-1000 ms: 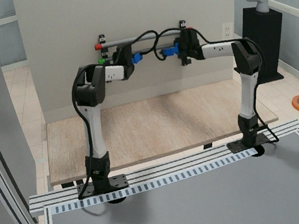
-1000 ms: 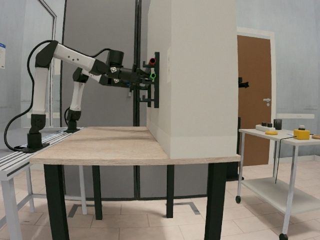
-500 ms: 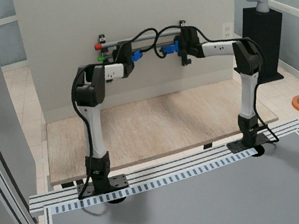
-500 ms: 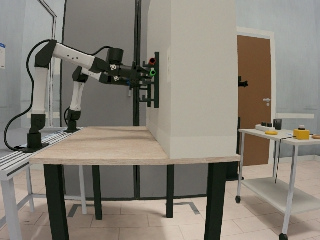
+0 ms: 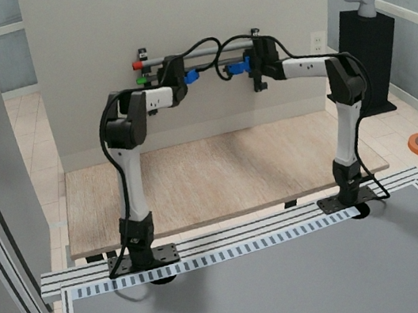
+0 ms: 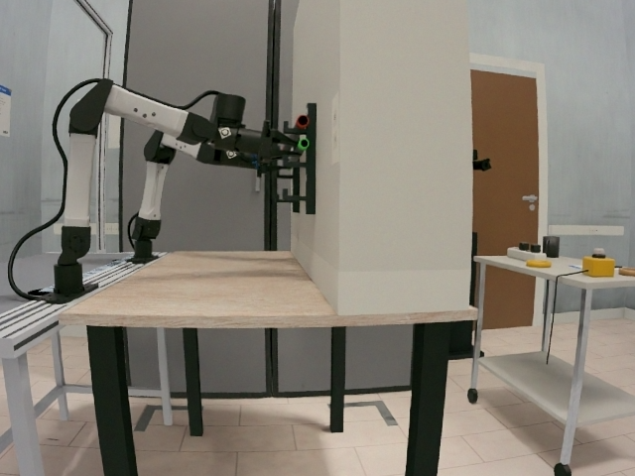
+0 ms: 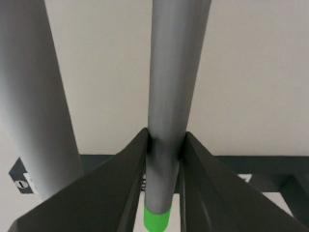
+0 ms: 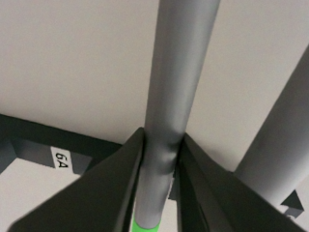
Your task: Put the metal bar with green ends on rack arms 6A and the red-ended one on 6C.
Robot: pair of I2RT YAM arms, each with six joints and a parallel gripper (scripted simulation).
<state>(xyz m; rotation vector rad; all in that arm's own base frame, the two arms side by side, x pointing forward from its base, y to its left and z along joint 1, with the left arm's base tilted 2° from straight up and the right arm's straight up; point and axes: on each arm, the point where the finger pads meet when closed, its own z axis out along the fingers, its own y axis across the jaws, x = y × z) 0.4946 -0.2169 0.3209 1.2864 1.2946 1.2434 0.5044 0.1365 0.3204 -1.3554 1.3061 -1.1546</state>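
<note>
Now: right hand 150 mm to the right of the green-ended bar. The rest, counted from my right hand: beige wall panel (140 mm ahead, 180 mm to the left, 150 mm above); wall socket (30 mm ahead, 320 mm to the right); red-ended bar (160 mm to the left, 50 mm above).
</note>
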